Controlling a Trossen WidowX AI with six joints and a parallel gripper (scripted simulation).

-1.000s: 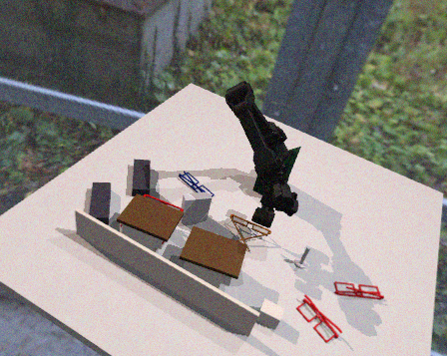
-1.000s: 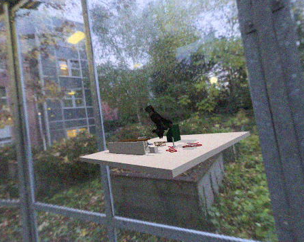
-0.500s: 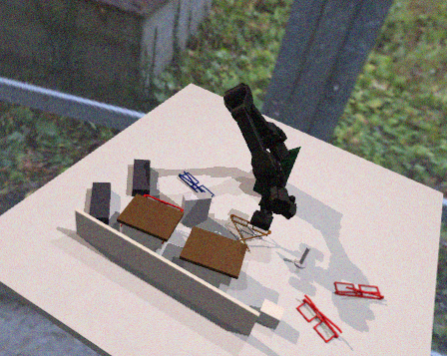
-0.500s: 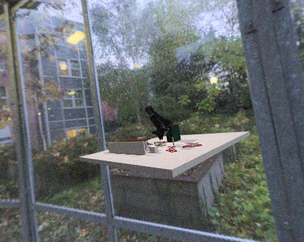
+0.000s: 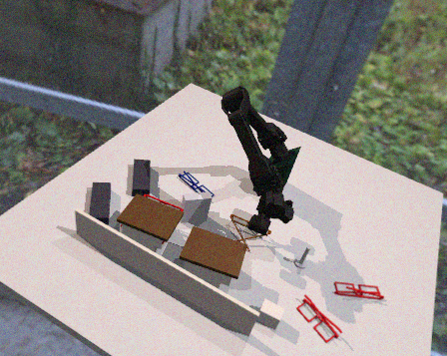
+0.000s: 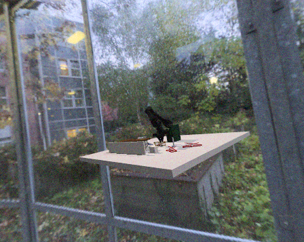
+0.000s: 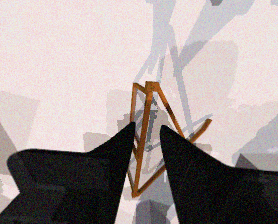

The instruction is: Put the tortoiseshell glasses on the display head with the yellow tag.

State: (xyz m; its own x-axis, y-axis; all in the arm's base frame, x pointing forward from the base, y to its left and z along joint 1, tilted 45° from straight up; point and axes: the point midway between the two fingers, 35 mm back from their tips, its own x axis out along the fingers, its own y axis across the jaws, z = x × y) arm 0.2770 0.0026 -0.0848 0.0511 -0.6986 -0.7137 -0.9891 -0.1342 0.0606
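The grey peg is 1 cm ahead of my gripper tip, 17 cm to the left of it and 1 cm below it. From my gripper tip the other things lie so: long wall: 34 cm ahead, 16 cm to the right, 2 cm above; then cream block: 26 cm ahead, 16 cm to the left, 1 cm below.
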